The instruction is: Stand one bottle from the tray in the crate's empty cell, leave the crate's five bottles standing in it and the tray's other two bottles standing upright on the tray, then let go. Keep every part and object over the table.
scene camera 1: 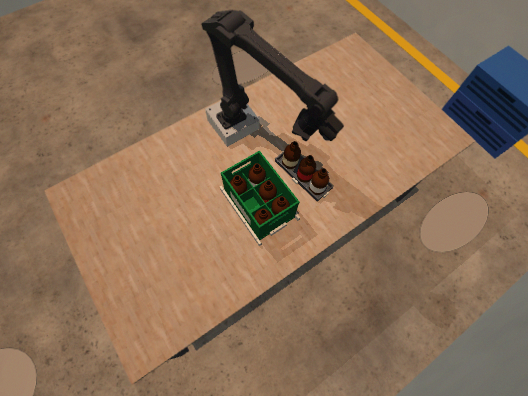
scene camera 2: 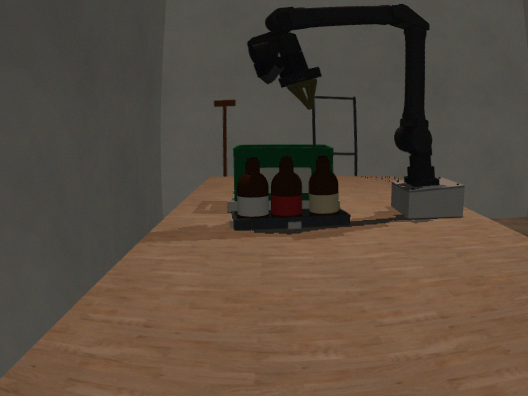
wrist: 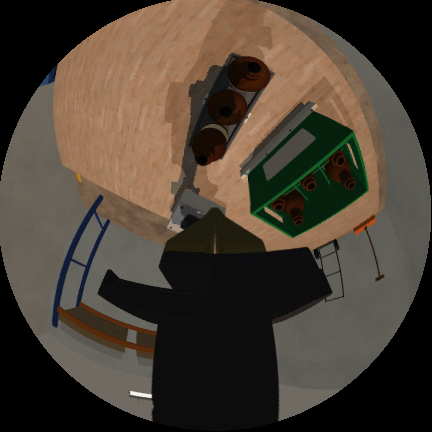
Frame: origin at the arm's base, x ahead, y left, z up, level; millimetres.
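Seen in the pictures: gripper, fingertip midpoint: (scene camera 1: 296,134) (scene camera 2: 311,109) (wrist: 214,212); arm's base, origin of the base link: (scene camera 1: 231,117) (scene camera 2: 421,183).
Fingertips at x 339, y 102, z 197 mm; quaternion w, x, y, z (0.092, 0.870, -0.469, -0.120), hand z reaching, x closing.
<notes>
Pixels of each thing's top centre, then the offset from my fingertips to it. "pt": a spot on its surface instead.
- green crate, middle of its top: (wrist: 319,200) (scene camera 2: 282,145) (scene camera 1: 259,187) 70 mm ahead, 213 mm right, 103 mm down
- dark tray, surface spot: (scene camera 2: 265,223) pt 112 mm ahead, 97 mm left, 265 mm down
- white-labelled, middle of its top: (wrist: 253,67) (scene camera 2: 252,157) (scene camera 1: 323,171) 143 mm ahead, 48 mm left, 118 mm down
- red-labelled, middle of its top: (wrist: 224,111) (scene camera 2: 286,156) (scene camera 1: 310,157) 64 mm ahead, 39 mm left, 118 mm down
- cream-labelled, middle of its top: (wrist: 202,160) (scene camera 2: 323,155) (scene camera 1: 294,143) 27 mm back, 23 mm left, 116 mm down
The green crate (scene camera 1: 287,216) (scene camera 2: 240,172) (wrist: 310,136) stands on the table with five brown bottles upright in it. Its empty cell (scene camera 1: 251,202) is in the middle of the left row in scene camera 1. The dark tray (scene camera 1: 324,195) (scene camera 2: 265,223) lies beside it and holds three upright bottles: white-labelled (scene camera 1: 319,182) (scene camera 2: 253,196) (wrist: 248,74), red-labelled (scene camera 1: 306,169) (scene camera 2: 286,192) (wrist: 227,107) and cream-labelled (scene camera 1: 291,155) (scene camera 2: 323,190) (wrist: 210,145). My gripper (scene camera 2: 310,107) (wrist: 214,212) is shut with nothing between its fingers, well above the bottle tops. Its fingertips are hidden in scene camera 1.
Light strips (scene camera 1: 239,214) lie along the crate's sides. The arm's grey base block (scene camera 1: 233,131) (scene camera 2: 430,201) (wrist: 187,210) stands at the table's edge. A blue container (scene camera 1: 492,105) stands beyond the table. An orange-topped stand (scene camera 2: 224,103) (wrist: 365,225) shows behind.
</notes>
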